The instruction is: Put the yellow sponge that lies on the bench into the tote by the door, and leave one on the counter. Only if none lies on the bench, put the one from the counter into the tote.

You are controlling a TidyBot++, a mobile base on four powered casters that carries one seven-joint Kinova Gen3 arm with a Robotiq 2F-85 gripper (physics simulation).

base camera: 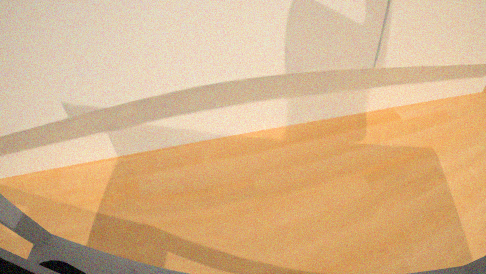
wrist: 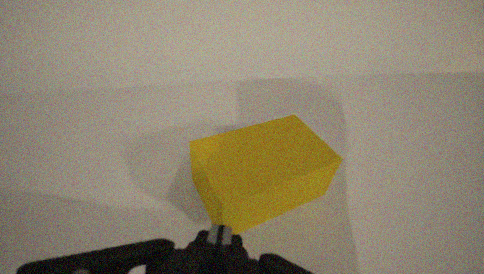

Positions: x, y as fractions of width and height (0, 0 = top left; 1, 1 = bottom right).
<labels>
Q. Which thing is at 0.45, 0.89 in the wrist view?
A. My gripper.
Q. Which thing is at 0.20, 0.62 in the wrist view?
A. A white counter.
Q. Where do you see a white counter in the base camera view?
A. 0.18, 0.32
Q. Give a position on a yellow sponge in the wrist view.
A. At 0.51, 0.65
</labels>
